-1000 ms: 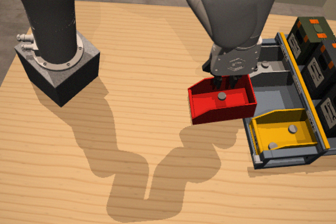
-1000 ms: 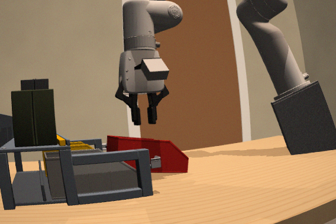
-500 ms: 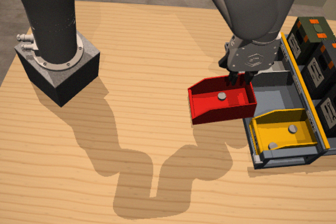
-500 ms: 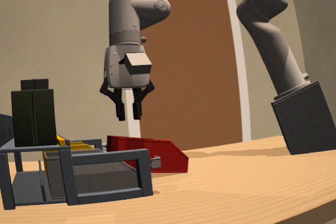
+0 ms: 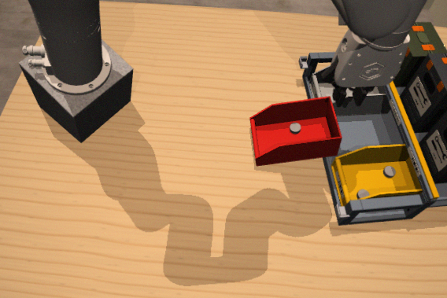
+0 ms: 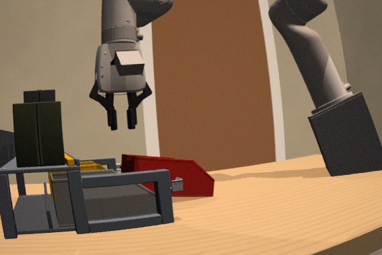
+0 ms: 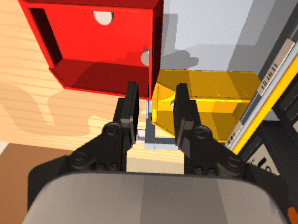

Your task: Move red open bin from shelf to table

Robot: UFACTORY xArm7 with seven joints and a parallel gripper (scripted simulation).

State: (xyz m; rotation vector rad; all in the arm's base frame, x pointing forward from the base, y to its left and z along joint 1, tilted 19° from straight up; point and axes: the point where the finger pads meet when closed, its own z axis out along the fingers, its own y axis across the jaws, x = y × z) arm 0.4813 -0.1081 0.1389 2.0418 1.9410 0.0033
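Now: the red open bin 80 mm behind my hand, 10 mm to the left of it and 120 mm below it. Also, from my hand: dark box (190 mm ahead, 100 mm to the left, 20 mm below); then yellow open bin (70 mm ahead, 120 mm to the right, 130 mm below).
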